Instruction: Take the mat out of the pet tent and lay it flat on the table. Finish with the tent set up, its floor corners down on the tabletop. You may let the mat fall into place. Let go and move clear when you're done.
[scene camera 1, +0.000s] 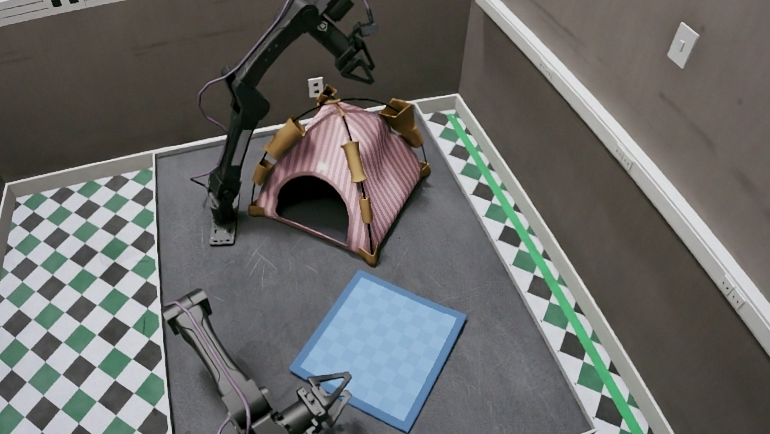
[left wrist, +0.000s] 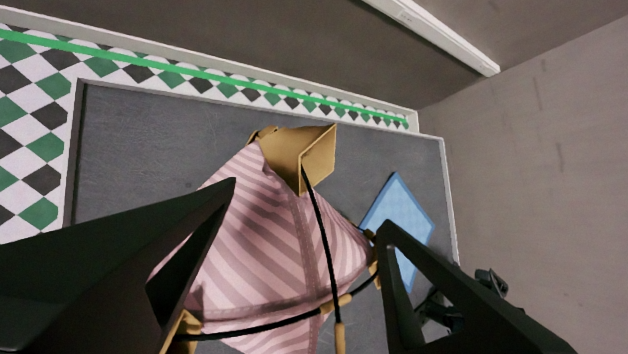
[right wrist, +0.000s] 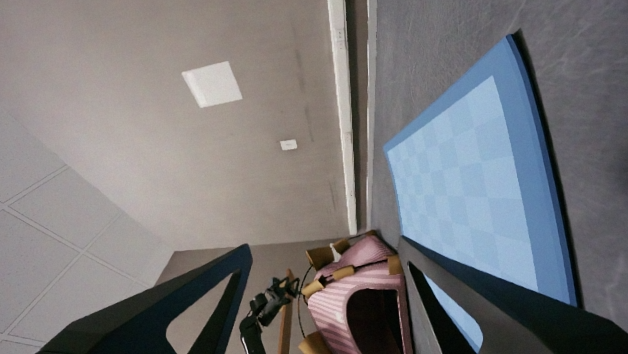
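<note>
The blue checked mat (scene camera 1: 382, 345) (left wrist: 400, 200) (right wrist: 465, 170) lies outside the tent, spread flat on the dark grey table (scene camera 1: 501, 366). The pink striped pet tent (scene camera 1: 323, 161) (left wrist: 270, 240) (right wrist: 327, 307) stands upright with its arched doorway facing the front. Its three visible floor corners rest on the tabletop; the back corner is hidden. My left gripper (scene camera 1: 370, 74) (left wrist: 314, 207) is open and empty, above and behind the tent, apart from it. My right gripper (scene camera 1: 347, 386) (right wrist: 321, 248) is open and empty, above the mat's near-left edge in scene camera 1.
Brown sleeves (scene camera 1: 353, 161) and thin black poles run along the tent's ridges. The left arm's base (scene camera 1: 222, 234) stands beside the tent's left corner. A low white rim (scene camera 1: 463, 105) runs along the walls, with checkered floor strips (scene camera 1: 80, 280) on both sides of the table.
</note>
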